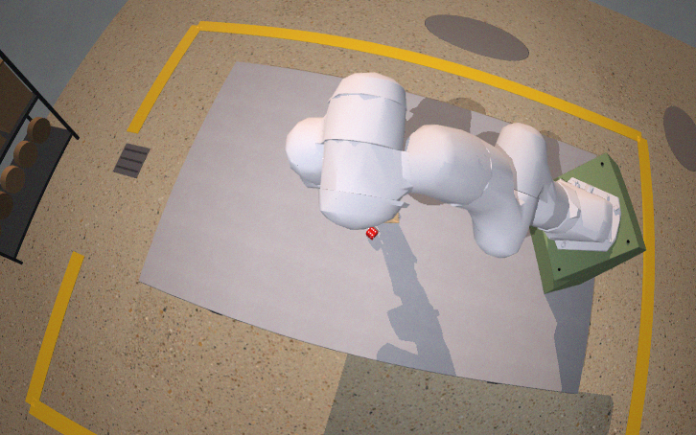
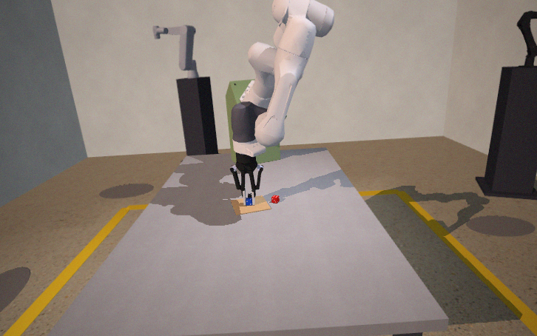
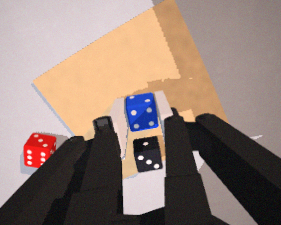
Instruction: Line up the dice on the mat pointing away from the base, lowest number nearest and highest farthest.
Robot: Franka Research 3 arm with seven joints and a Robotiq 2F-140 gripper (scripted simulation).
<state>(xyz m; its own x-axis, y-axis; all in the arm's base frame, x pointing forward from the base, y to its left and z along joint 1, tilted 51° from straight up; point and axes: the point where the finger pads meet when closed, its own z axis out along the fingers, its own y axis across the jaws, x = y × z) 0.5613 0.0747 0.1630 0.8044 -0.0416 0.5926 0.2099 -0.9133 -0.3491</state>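
Now: the blue die 2 cm below my hand. Also, from my hand: red die (9 cm to the left, 6 cm behind, 3 cm below); tan mat (4 cm below); black die (5 cm behind, 2 cm below, 1 cm to the right).
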